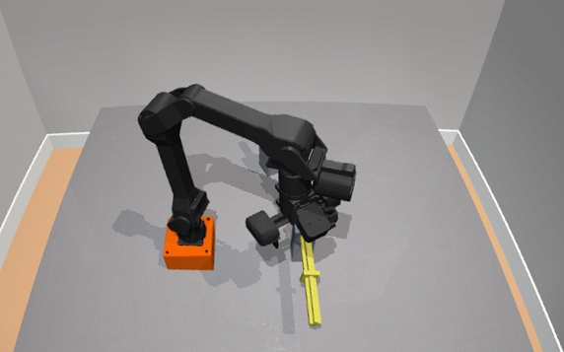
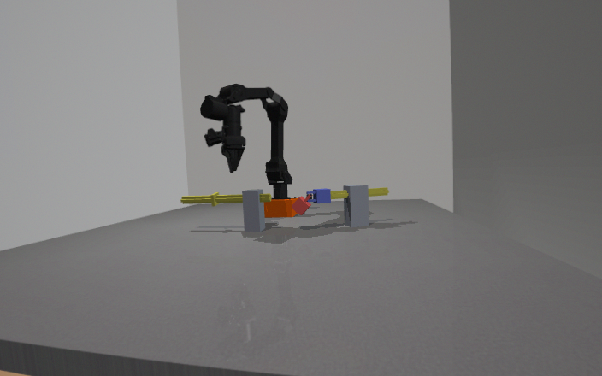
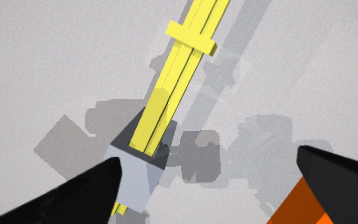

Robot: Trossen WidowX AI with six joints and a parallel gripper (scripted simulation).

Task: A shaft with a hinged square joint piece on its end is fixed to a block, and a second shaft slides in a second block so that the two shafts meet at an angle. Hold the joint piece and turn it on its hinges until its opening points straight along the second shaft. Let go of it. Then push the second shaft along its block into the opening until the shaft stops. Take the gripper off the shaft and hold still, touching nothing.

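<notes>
My gripper tip is 230 mm to the right of the red square joint piece, 110 mm above it and 20 mm short of it.
</notes>
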